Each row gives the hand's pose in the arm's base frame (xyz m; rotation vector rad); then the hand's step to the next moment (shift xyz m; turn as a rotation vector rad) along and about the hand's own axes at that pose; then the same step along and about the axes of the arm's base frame.
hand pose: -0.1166 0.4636 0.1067 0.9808 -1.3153 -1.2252
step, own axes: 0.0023 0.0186 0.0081 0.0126 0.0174 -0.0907
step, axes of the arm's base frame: -0.0068 0.0015 0.0192 0.0896 -0.0221 0.0133
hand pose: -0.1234 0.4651 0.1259 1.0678 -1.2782 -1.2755
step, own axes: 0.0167 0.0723 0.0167 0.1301 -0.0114 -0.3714
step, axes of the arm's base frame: -0.0142 -0.0106 0.0740 0.3529 -0.1730 -0.0229
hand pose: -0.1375 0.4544 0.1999 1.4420 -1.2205 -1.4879
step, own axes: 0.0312 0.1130 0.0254 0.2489 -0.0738 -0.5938
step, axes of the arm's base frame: -0.0415 -0.0589 0.0959 0.5658 -0.2991 -0.1018
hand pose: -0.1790 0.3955 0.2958 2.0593 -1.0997 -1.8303
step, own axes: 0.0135 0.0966 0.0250 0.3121 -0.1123 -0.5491
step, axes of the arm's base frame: -0.0622 -0.0688 0.0392 0.5387 -0.2959 -0.1839
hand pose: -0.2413 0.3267 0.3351 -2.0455 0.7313 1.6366
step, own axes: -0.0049 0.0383 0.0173 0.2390 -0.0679 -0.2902
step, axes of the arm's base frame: -0.0381 -0.0183 0.0010 0.3027 -0.1601 -0.1694
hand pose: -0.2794 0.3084 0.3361 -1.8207 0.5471 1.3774
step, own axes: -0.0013 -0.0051 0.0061 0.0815 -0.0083 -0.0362
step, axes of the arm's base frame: -0.0004 0.0078 0.0022 0.0543 -0.0143 -0.0698
